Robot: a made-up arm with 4 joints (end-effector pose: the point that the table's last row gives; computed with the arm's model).
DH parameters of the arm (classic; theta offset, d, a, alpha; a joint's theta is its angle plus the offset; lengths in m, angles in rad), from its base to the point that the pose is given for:
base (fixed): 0 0 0 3.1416
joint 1: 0 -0.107 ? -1.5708
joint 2: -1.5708 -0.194 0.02 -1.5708
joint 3: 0 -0.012 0.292 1.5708
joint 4: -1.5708 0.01 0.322 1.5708
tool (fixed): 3.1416 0.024 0 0
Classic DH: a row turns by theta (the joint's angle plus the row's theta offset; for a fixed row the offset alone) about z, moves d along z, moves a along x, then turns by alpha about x.
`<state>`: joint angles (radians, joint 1 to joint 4).
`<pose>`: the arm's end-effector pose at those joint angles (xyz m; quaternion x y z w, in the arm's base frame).
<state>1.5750 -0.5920 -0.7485 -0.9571</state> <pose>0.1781 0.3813 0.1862 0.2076 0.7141 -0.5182 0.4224</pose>
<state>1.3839 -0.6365 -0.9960 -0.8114</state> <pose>0.0735 0.4366 0.2079 0.0049 0.7517 -0.4521 0.4802</pose>
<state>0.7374 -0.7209 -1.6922 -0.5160</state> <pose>-0.2614 0.3506 0.2946 -0.5562 0.6269 -0.1232 0.5314</pose>
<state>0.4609 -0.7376 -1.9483 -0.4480</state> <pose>-0.3350 0.2512 0.3310 -0.7252 0.4926 0.0098 0.4810</pose>
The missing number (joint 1, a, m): -0.221
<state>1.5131 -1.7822 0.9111 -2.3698</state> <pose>0.2342 0.3625 -0.1065 -0.8456 -0.2824 -0.3910 0.2286</pose>
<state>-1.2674 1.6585 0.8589 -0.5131</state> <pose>-0.2891 -0.0095 -0.1638 0.4482 -0.2821 0.7493 0.3976</pose>
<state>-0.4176 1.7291 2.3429 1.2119</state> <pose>-0.7762 0.3341 -0.0988 -0.9515 0.1938 -0.2386 0.0107</pose>
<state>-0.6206 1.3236 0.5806 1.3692</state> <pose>-0.0823 0.5757 -0.1195 0.5577 -0.8021 0.0589 0.2050</pose>
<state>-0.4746 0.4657 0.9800 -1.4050</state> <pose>-0.2997 0.0303 0.0778 0.1776 0.4538 0.5531 0.6757</pose>
